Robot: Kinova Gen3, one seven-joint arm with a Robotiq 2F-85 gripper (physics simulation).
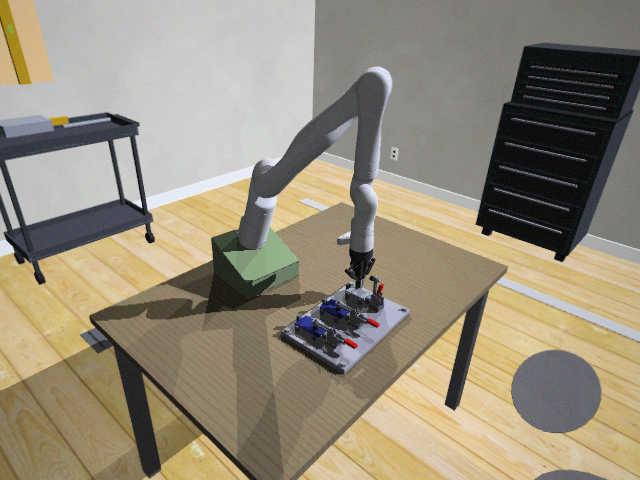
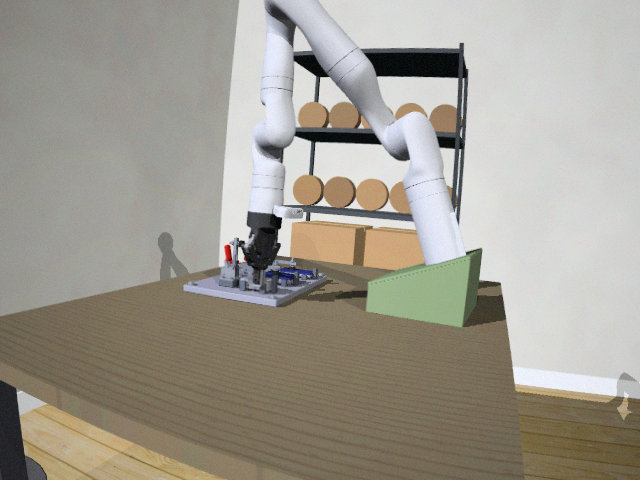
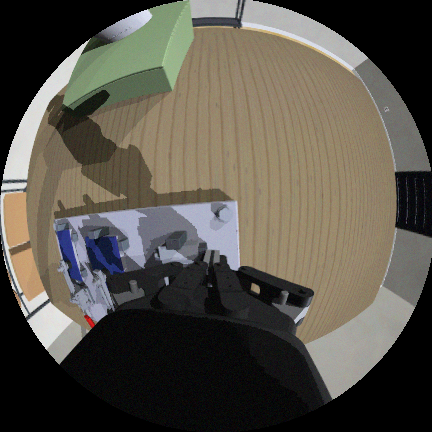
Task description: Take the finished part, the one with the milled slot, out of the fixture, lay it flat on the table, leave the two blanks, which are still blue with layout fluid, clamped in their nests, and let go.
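Frame: origin at the arm's base, x right, y back, z down, level; millimetres.
Seen in the pictures: gripper, between the fingertips: (image 1: pixel 359 287) (image 2: pixel 258 286) (image 3: pixel 212 258); arm's base, origin of its link: (image 1: pixel 252 239) (image 2: pixel 445 259).
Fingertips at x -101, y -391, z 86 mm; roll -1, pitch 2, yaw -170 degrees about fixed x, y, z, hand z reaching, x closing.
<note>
Pixels of each thing's top centre, then the offset from my fingertips to it. Level surfaces: height alone.
- finished part, centre of its top: (image 3: pixel 181 276) (image 2: pixel 258 278) (image 1: pixel 357 291) dx +35, dy -15, dz -8 mm
- table, height of its surface: dz +33 mm
- corner knob, centre of its top: (image 3: pixel 225 214) dx -19, dy +43, dz +11 mm
The fixture plate (image 1: pixel 391 316) (image 2: pixel 206 287) (image 3: pixel 227 239) lies on the table. The finished part (image 1: pixel 355 293) (image 3: pixel 172 254) is a bare silver-grey piece in the end nest; its slot cannot be made out. That nest's clamp stands raised, its red handle (image 1: pixel 381 289) (image 2: pixel 227 253) upright. Two blue blanks (image 1: pixel 334 308) (image 1: pixel 309 325) (image 3: pixel 104 252) (image 3: pixel 68 253) sit in the other nests under lowered clamps. My gripper (image 1: pixel 359 283) (image 2: pixel 259 277) (image 3: pixel 212 258) is shut and empty, pointing down, fingertips low at the finished part's nest. Whether they touch the part cannot be told.
The green wedge base (image 1: pixel 281 266) (image 2: pixel 418 299) (image 3: pixel 125 60) of the arm stands on the table (image 1: pixel 444 268) (image 2: pixel 258 361) (image 3: pixel 290 150) behind the fixture. Lowered red handles (image 1: pixel 373 322) (image 1: pixel 351 343) point toward the table's near long edge. Locator blocks (image 3: pixel 176 240) and a corner knob (image 3: pixel 221 213) rise from the plate.
</note>
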